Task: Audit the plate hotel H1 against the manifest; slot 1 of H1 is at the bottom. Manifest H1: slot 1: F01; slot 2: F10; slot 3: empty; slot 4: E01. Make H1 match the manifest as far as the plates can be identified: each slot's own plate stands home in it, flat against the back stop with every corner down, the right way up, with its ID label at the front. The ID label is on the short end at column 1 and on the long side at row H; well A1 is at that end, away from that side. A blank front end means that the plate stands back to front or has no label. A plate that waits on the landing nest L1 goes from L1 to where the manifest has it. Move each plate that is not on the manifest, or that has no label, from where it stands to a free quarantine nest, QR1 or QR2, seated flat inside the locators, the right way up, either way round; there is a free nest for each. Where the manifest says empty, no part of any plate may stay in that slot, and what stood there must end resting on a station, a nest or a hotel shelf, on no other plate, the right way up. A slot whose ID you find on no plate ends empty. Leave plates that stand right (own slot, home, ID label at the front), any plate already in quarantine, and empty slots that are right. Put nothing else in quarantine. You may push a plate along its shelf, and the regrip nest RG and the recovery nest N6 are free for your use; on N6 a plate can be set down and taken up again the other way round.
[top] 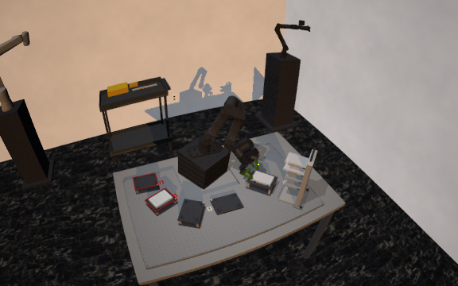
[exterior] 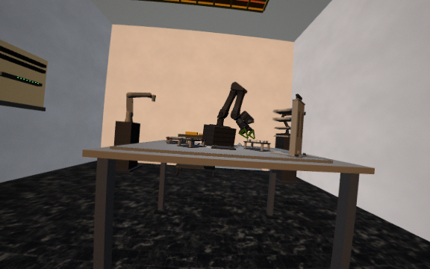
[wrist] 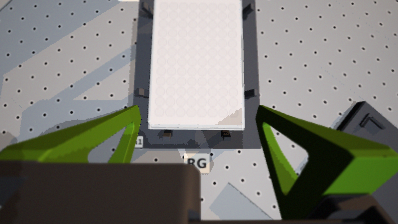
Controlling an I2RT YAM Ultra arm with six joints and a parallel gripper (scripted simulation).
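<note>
Now: hand 4 cm to the right of the white plate, 4 cm short of it and 2 cm above it. The rest, counted from my hand: A1 mark 5 cm behind, 3 cm to the left, 3 cm below; then dark regrip nest 4 cm to the left, 4 cm ahead, 3 cm below; then RG tag 9 cm below, 4 cm behind, 3 cm to the right.
</note>
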